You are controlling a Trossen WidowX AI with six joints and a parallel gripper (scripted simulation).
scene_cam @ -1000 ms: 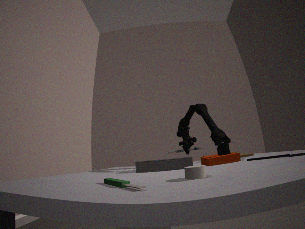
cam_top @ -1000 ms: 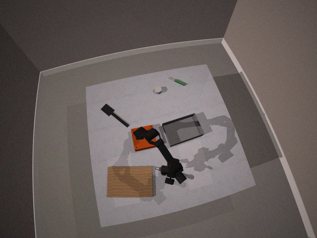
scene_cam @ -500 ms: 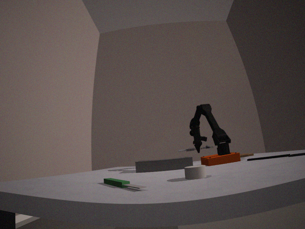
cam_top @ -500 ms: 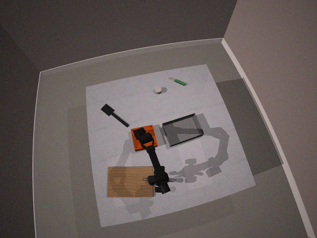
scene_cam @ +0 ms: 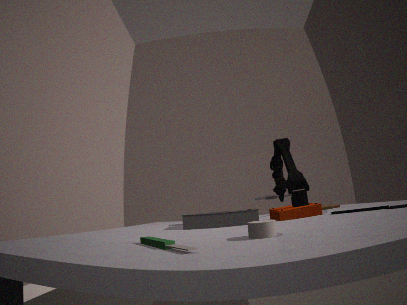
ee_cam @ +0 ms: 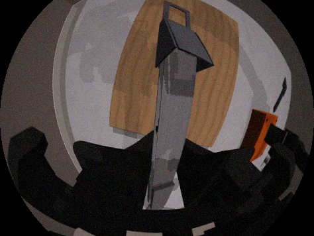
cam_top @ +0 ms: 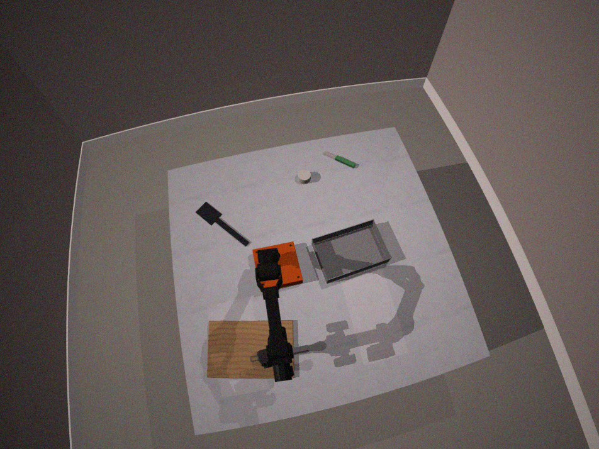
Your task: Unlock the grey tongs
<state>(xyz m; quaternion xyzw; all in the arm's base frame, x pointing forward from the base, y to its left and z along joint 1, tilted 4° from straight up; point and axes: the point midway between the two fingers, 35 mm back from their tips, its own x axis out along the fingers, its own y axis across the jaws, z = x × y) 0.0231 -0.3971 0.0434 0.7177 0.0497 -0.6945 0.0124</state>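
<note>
Now: the wooden board 140 mm behind my gripper tip, 70 mm below it and 30 mm to the left of it. Also, from my gripper tip: black spatula: 630 mm to the left, 250 mm behind, 80 mm below; white cylinder: 840 mm to the left, 170 mm ahead, 60 mm below; roasting tin: 420 mm to the left, 340 mm ahead, 50 mm below.
</note>
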